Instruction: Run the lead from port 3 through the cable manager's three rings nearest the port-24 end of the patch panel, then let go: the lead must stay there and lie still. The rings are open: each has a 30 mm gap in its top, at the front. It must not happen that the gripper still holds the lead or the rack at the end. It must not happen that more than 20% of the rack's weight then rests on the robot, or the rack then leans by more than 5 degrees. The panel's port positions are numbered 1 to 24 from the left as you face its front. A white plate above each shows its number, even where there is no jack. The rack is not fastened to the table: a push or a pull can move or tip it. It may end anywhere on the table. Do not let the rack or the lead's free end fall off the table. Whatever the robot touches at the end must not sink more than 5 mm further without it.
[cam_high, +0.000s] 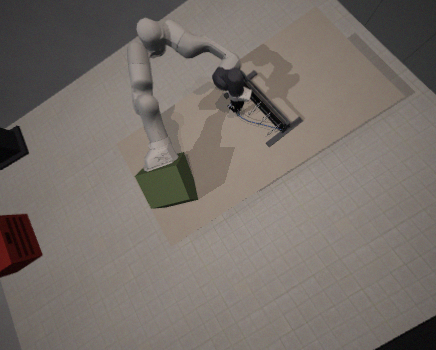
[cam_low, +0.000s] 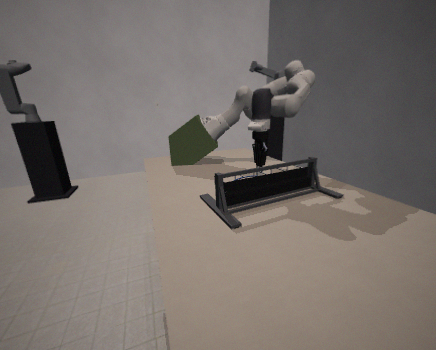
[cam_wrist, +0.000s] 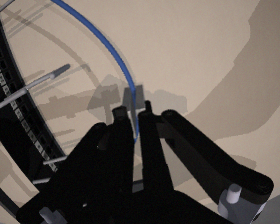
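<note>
The rack is 17 cm ahead of my hand, 4 cm to the right of it and 1 cm above it.
</note>
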